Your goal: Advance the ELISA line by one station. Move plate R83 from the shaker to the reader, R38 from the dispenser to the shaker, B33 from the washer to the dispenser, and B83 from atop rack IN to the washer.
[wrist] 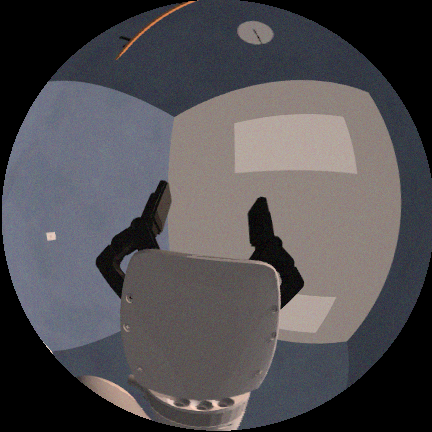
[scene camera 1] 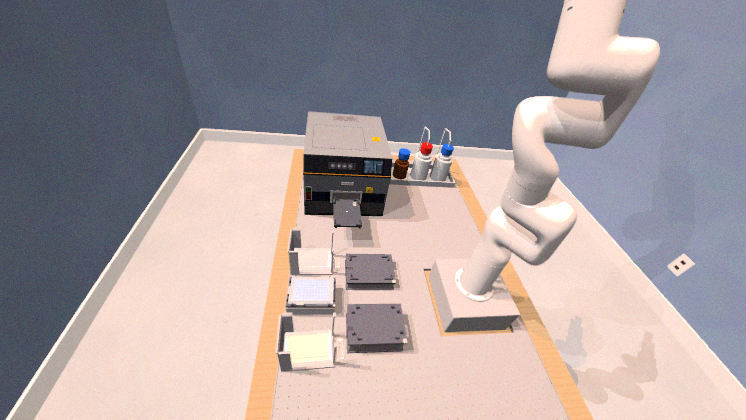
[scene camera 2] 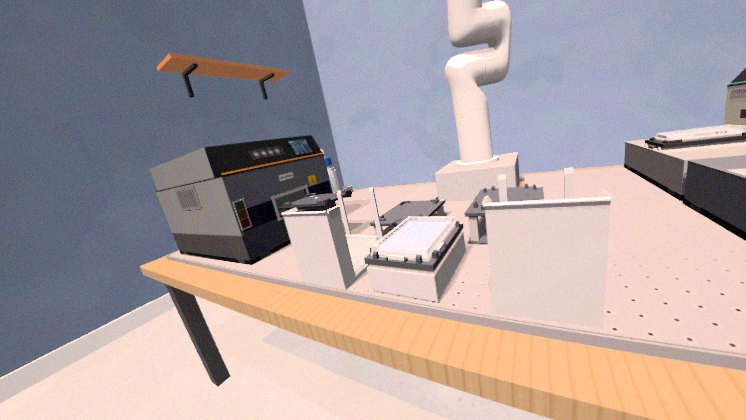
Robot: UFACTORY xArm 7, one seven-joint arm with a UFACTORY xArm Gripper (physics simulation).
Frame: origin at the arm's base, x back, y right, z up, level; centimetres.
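Seen in the pictures: gripper, fingertip midpoint: (wrist: pixel 212 196); arm's base at its link origin: (scene camera 1: pixel 473 284) (scene camera 2: pixel 477 162).
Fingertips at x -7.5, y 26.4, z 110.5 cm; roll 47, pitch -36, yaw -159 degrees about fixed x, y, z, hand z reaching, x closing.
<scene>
Offsets run from my fingertips to a thing's top centre.
My gripper (wrist: pixel 212 196) is open and empty in the wrist view, pointing up at the ceiling and walls. No plate label is readable, so I cannot tell which plate is which. A pale blue plate {dx -42.9, dy -35.8, dz -112.3 cm} (scene camera 1: pixel 311 290) (scene camera 2: pixel 416 237) sits flat on a raised block with dark corner clips. A white plate {dx -46.3, dy -21.9, dz -115.7 cm} (scene camera 1: pixel 314 259) lies in the upright-walled rack behind it. A pale yellow plate {dx -40.1, dy -51.1, dz -115.7 cm} (scene camera 1: pixel 308 349) lies in the nearer rack. A clear-white plate {dx +15.2, dy -73.4, dz -108.9 cm} (scene camera 2: pixel 699 134) sits on a device at the far right of scene view 2. The big grey-black instrument {dx -43.3, dy +24.0, dz -92.2 cm} (scene camera 1: pixel 344 174) (scene camera 2: pixel 271 193) has its dark tray {dx -37.5, dy -4.0, dz -108.6 cm} (scene camera 1: pixel 347 212) out, bare.
Two dark platforms, the farther {dx -24.9, dy -22.5, dz -114.5 cm} (scene camera 1: pixel 370 268) and the nearer {dx -21.3, dy -42.6, dz -112.2 cm} (scene camera 1: pixel 375 324), stand bare between the racks and the arm's base (scene camera 1: pixel 475 307) (scene camera 2: pixel 477 177). Capped bottles {dx -6.9, dy +43.0, dz -94.5 cm} (scene camera 1: pixel 421 164) stand right of the instrument. A wall shelf (scene camera 2: pixel 224 67) hangs above it.
</scene>
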